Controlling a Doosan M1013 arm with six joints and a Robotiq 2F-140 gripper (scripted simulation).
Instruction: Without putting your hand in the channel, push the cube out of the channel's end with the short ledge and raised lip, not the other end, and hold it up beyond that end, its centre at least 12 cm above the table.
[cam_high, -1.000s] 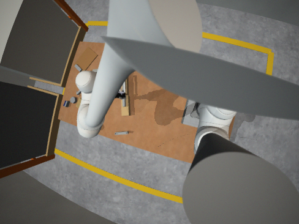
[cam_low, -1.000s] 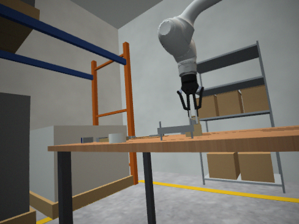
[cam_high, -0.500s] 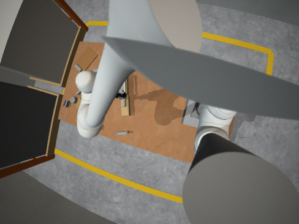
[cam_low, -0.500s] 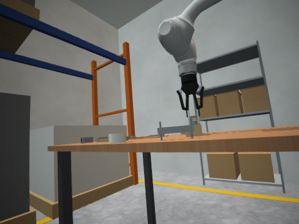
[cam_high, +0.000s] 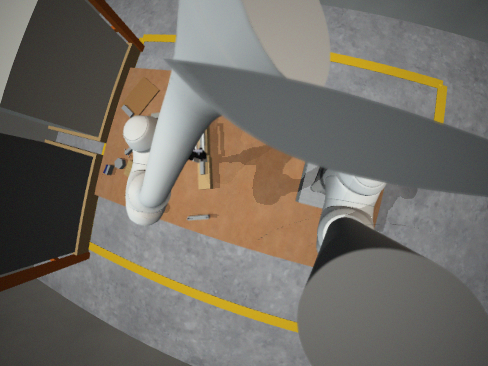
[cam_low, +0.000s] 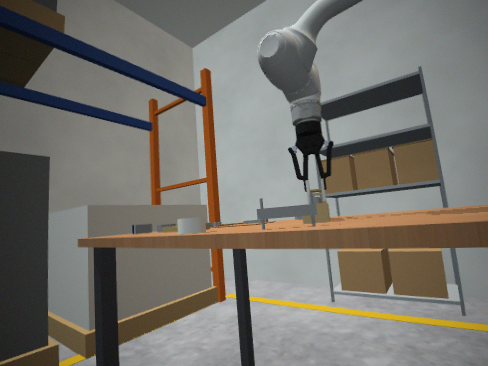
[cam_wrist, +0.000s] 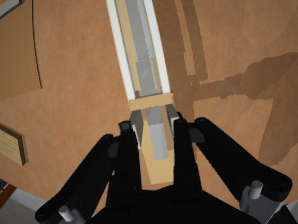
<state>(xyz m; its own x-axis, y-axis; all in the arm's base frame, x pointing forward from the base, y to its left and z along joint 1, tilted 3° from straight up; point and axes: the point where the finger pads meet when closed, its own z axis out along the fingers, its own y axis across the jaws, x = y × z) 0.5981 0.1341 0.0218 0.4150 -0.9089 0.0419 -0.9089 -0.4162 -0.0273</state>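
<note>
Now: the red cube 200 mm to the right of my hand, 90 mm ahead of it and 30 mm below it. From my hand the other things lie so: channel (90 mm to the right, 40 mm ahead, 30 mm below); flat tan block (370 mm ahead, 200 mm to the left, 80 mm below); grey hexagonal block (370 mm to the right, 270 mm ahead, 70 mm below).
</note>
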